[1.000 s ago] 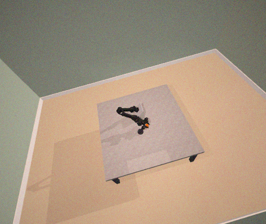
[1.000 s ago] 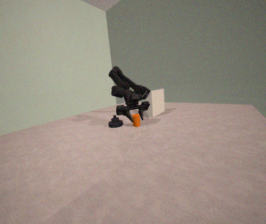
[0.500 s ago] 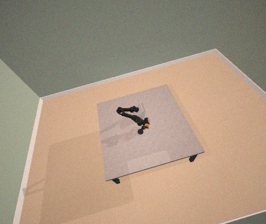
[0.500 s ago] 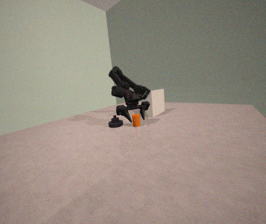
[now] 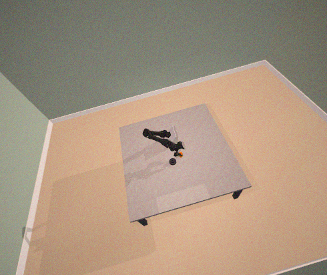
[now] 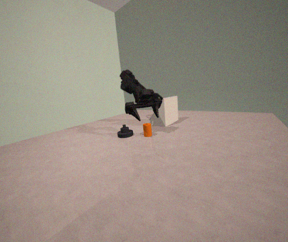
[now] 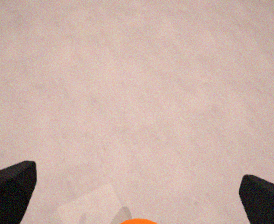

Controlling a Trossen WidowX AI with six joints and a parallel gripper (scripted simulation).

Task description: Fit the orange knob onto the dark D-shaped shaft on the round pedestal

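The orange knob is 6 cm below my gripper tip, 3 cm to the right of it and 1 cm behind it. The rest, counted from my gripper tip: dark round pedestal: 15 cm to the right, 6 cm below, 4 cm ahead.
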